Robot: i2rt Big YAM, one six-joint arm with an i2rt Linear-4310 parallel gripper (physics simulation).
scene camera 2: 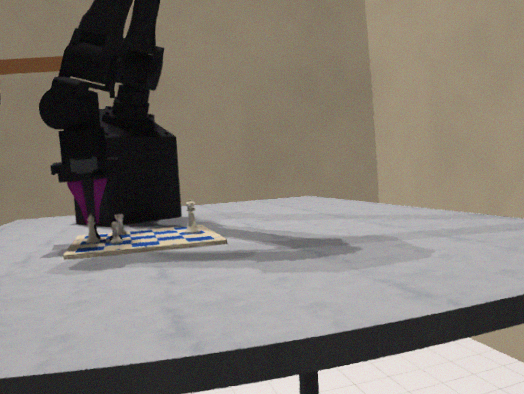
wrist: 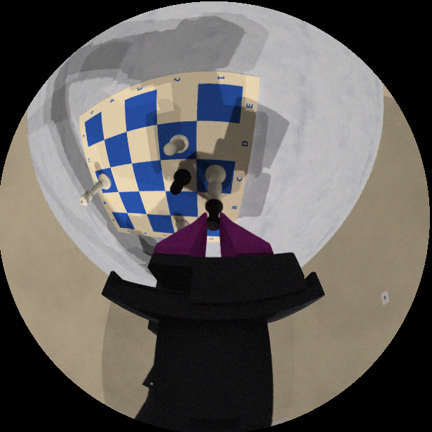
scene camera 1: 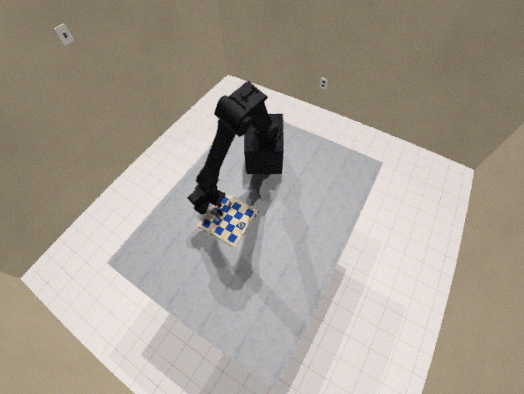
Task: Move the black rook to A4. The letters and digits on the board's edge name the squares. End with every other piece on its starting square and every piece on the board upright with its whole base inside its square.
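Frame: origin at the arm's base, x left, y back, z up, level; centimetres.
Seen in the pictures: gripper, fingertip midpoint: [scene camera 2: 92,223] [scene camera 1: 218,203]; arm's base at its link origin: [scene camera 2: 128,121] [scene camera 1: 268,130].
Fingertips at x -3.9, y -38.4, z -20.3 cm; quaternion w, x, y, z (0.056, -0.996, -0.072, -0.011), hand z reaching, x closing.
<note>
Offsets run from my fingertips to a thing's top centre. Level surfaces: height alone.
The chessboard @[dx +8.0, dy -2.6, dz -2.5 cm] [scene camera 1: 232,237] [scene camera 2: 145,250] [wrist: 217,100] has blue and cream squares. My gripper [scene camera 2: 91,220] [wrist: 213,217] is low over B1, shut on the black rook [wrist: 214,206]. The rook stands upright between the purple fingertips, its base over B1. In scene camera 2 it is mostly hidden behind a white piece @[dx +0.4, dy -3.7, dz +1.9 cm] [scene camera 2: 92,234] [wrist: 215,175] on C1. Another black piece [wrist: 182,177] is upright on C2. A white piece [wrist: 178,144] stands on D2 and a tall white piece @[dx +15.7, dy -2.0, dz +2.8 cm] [scene camera 1: 241,225] [scene camera 2: 191,220] [wrist: 103,181] on C5.
Another white piece [wrist: 181,223] on A2 is partly hidden by the left finger, very near it. The white piece on C1 stands just beside the held rook. The arm's black base block [scene camera 1: 264,160] [scene camera 2: 145,175] is behind the board on the grey table @[dz -3.1 cm] [scene camera 1: 300,225] [scene camera 2: 300,280].
</note>
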